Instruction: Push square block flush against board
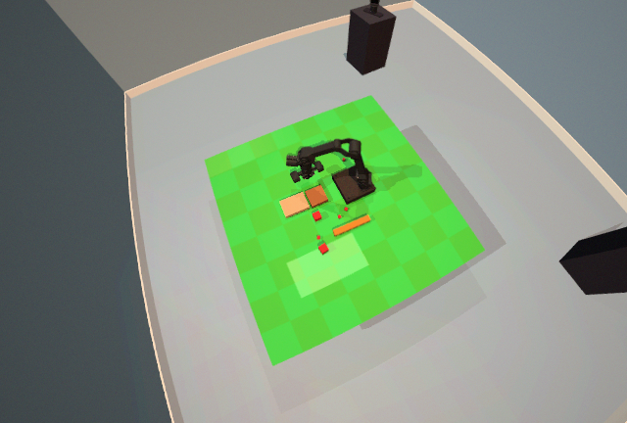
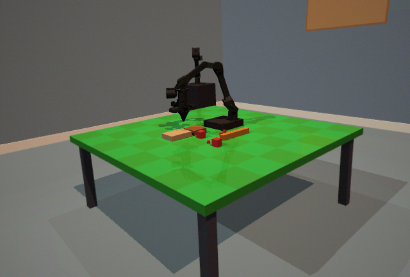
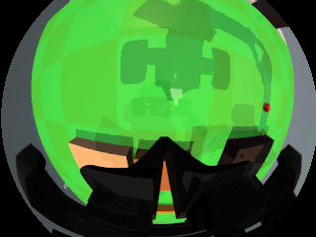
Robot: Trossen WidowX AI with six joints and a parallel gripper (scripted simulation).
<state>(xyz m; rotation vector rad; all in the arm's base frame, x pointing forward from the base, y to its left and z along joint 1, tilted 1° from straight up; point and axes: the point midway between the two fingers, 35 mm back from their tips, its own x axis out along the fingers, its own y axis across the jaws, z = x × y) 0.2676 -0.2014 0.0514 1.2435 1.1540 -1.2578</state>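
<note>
My gripper tip is now 110 mm to the right of the brown square block and 40 mm above it. The rest, counted from my gripper tip: light tan flat slab (140 mm ahead, 90 mm to the left, 40 mm below); then long narrow orange board (360 mm to the left, 80 mm behind, 40 mm below).
</note>
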